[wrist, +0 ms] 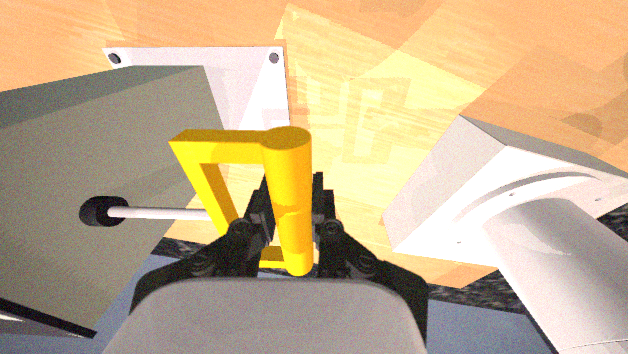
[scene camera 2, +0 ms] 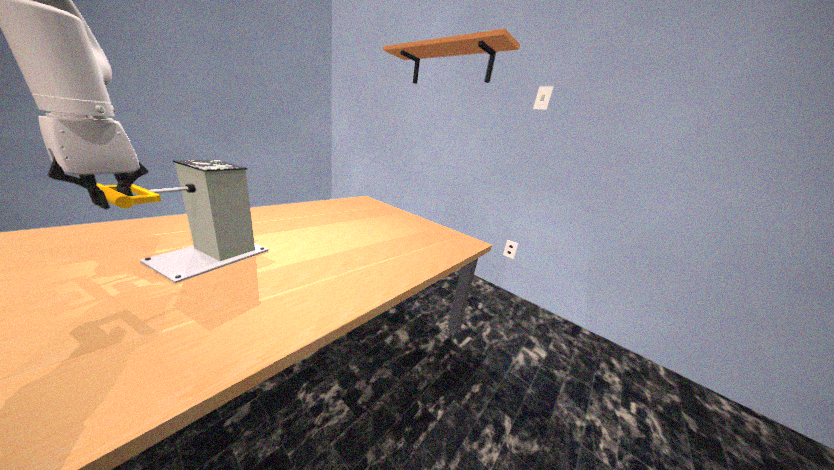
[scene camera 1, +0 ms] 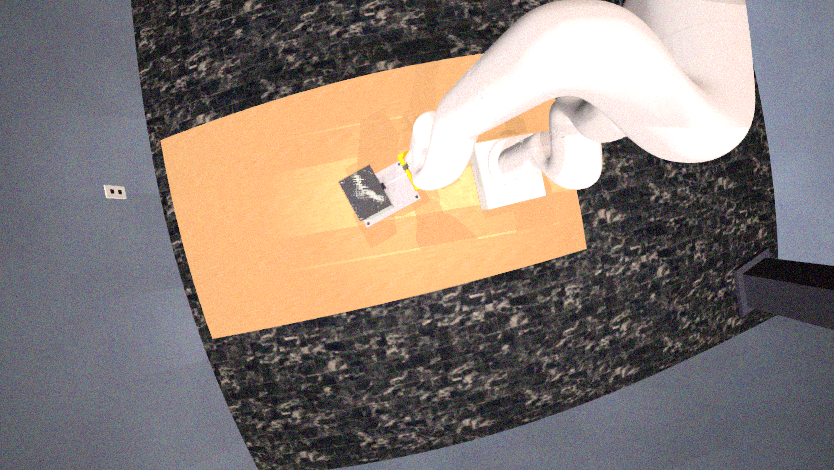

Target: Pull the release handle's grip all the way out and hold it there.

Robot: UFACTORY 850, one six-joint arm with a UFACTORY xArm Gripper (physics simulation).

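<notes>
The release handle's yellow grip (scene camera 1: 413,179) (scene camera 2: 129,198) (wrist: 291,200) is a frame with a round bar. A thin light rod (scene camera 2: 169,189) (wrist: 165,213) joins it to a black collar (scene camera 2: 190,188) (wrist: 102,211) on the grey-green housing (scene camera 2: 224,213) (wrist: 90,165). A length of rod shows between collar and grip. My gripper (scene camera 2: 112,195) (wrist: 295,186) is shut on the grip's round bar, one finger on each side of it. In scene camera 1 my arm hides the fingers.
The housing stands on a pale base plate (scene camera 1: 406,201) (scene camera 2: 169,267) (wrist: 240,60) with dark bolts, on the wooden table (scene camera 1: 262,233) (scene camera 2: 350,251) (wrist: 340,55). My arm's white base (scene camera 1: 507,189) (wrist: 435,200) stands on the other side of the grip. A wall shelf (scene camera 2: 452,45) hangs high behind.
</notes>
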